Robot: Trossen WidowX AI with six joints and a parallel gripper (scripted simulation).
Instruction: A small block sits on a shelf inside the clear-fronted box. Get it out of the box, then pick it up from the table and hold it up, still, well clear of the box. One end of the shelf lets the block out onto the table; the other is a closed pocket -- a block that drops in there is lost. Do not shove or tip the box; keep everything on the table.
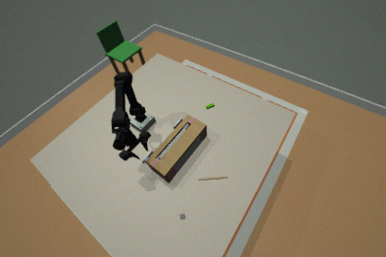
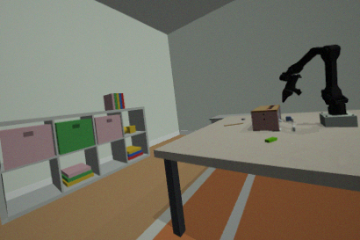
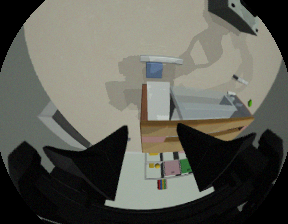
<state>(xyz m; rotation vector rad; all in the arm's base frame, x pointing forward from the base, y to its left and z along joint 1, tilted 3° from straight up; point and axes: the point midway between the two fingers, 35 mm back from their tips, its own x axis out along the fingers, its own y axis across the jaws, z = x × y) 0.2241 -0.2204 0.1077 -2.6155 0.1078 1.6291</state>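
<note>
The blue block lies 2 cm behind my gripper tip, 1 cm to the left of it and 13 cm below it. The rest, counted from my gripper tip: box 7 cm ahead, 17 cm to the left, 9 cm below; then thin wooden stick 37 cm ahead, 12 cm to the left, 14 cm below.
</note>
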